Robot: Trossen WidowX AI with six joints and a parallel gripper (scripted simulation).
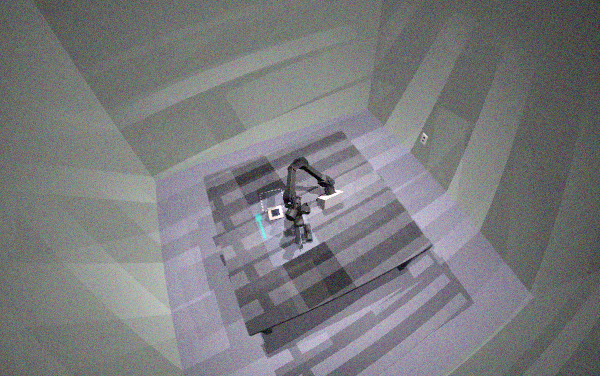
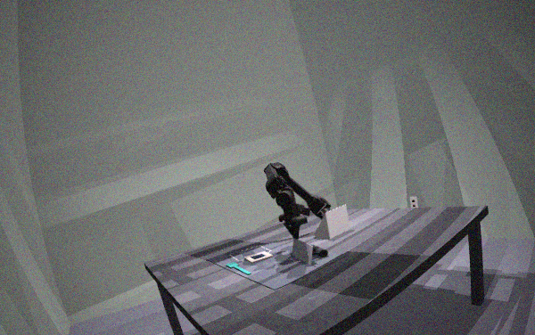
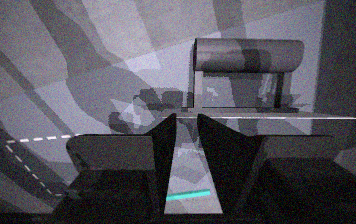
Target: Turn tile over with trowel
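Right now the dark mat is 11 cm ahead of my gripper tip, 9 cm to the right of it and 9 cm below it. The rest, counted from my gripper tip: teal trowel: 25 cm ahead, 11 cm to the right, 7 cm below; tile: 12 cm ahead, 15 cm to the right, 7 cm below.
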